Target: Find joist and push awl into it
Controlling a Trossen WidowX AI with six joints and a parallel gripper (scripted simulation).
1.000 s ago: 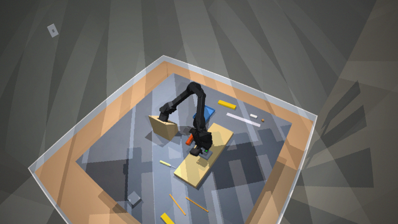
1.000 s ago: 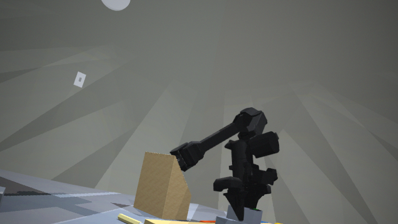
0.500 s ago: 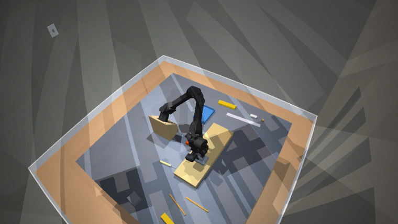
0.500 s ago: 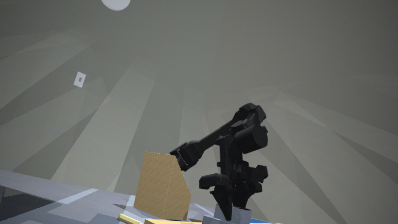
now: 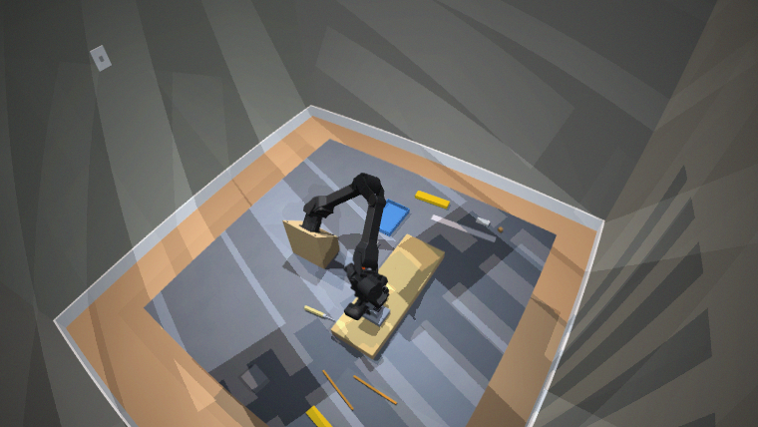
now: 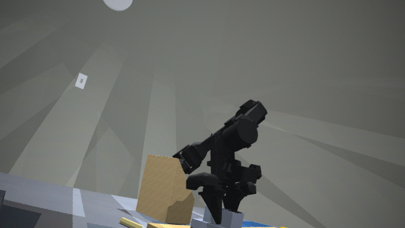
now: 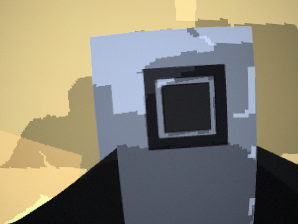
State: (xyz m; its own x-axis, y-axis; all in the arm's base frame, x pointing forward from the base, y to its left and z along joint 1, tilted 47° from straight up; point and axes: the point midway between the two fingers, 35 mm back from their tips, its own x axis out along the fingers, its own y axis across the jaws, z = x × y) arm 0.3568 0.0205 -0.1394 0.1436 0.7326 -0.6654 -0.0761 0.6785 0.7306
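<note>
My gripper tip is now 25 cm past the blue tray, 42 cm to the right of it and 5 cm above it. Also, from my gripper tip: awl: 16 cm behind, 11 cm to the right, 6 cm below; then grey block: 16 cm behind, 45 cm to the right, 5 cm below; then grey stud finder: 1 cm ahead, 2 cm above.
</note>
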